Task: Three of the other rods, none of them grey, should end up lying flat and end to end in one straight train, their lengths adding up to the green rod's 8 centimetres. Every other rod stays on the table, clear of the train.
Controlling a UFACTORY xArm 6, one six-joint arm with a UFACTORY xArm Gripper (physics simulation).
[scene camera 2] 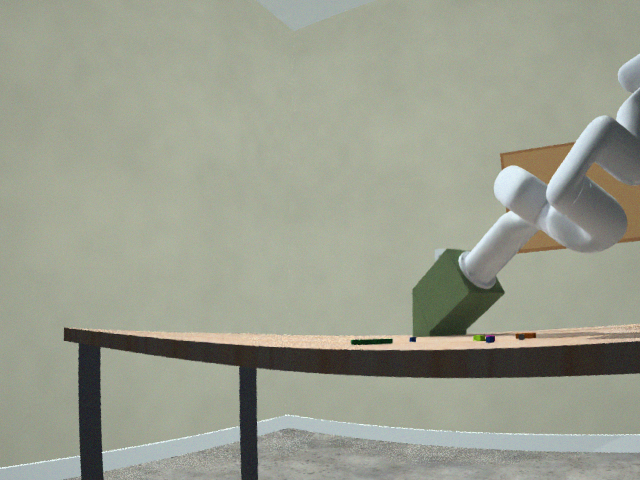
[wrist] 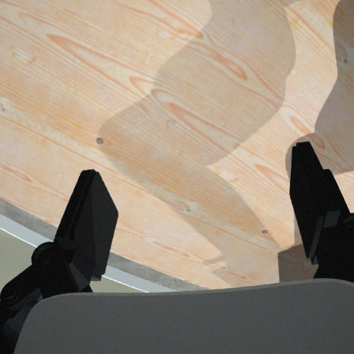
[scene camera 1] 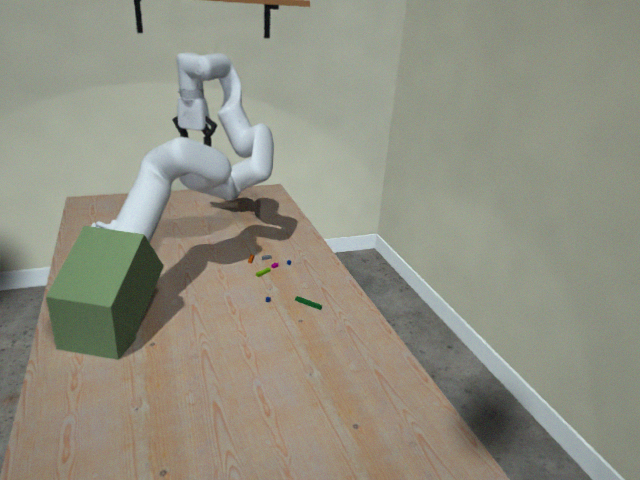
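The long green rod lies flat, nearest the right edge in scene camera 1. A small blue rod lies to its left. A lime rod lies farther back, with a short magenta rod close by its far end. A second blue rod lies right of the magenta one. A grey rod and an orange rod lie behind, apart. My gripper is open and empty, high above the table's far end, away from the rods.
A large green block stands at the arm's base on the left of the wooden table. The arm's shadow falls across the table behind the rods. A wall shelf hangs on the back wall.
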